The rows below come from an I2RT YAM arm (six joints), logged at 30 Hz.
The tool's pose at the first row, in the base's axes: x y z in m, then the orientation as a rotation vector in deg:
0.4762, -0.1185, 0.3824, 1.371, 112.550, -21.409
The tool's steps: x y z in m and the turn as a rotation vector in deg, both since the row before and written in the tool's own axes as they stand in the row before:
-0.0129, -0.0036, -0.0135, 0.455, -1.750, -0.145
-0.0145, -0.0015, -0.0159, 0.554, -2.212, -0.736
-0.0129, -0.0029, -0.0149, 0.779, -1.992, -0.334
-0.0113, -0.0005, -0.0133, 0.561, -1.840, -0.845
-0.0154, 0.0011, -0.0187, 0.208, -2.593, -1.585
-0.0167, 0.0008, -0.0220, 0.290, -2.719, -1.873
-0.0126, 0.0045, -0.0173, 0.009, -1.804, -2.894
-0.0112, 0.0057, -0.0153, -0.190, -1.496, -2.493
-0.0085, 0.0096, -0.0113, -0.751, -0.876, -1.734
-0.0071, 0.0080, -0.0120, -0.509, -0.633, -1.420
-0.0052, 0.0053, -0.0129, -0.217, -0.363, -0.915
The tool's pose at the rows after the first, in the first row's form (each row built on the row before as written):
0.4689, -0.1163, 0.3998, 1.187, 110.749, -21.853
0.4599, -0.1110, 0.4187, 0.413, 108.514, -22.748
0.4503, -0.1072, 0.4357, 0.219, 106.418, -23.579
0.4416, -0.1016, 0.4498, -0.561, 104.545, -24.557
0.4290, -0.0918, 0.4681, -2.404, 102.040, -25.658
0.4128, -0.0806, 0.4875, -4.449, 99.381, -26.998
0.4001, -0.0680, 0.5000, -7.356, 97.679, -28.916
0.3888, -0.0549, 0.5097, -9.974, 96.279, -30.387
0.3812, -0.0402, 0.5141, -12.198, 95.619, -30.911
0.3721, -0.0274, 0.5177, -13.918, 95.112, -31.438
0.3612, -0.0177, 0.5207, -14.933, 94.787, -31.875

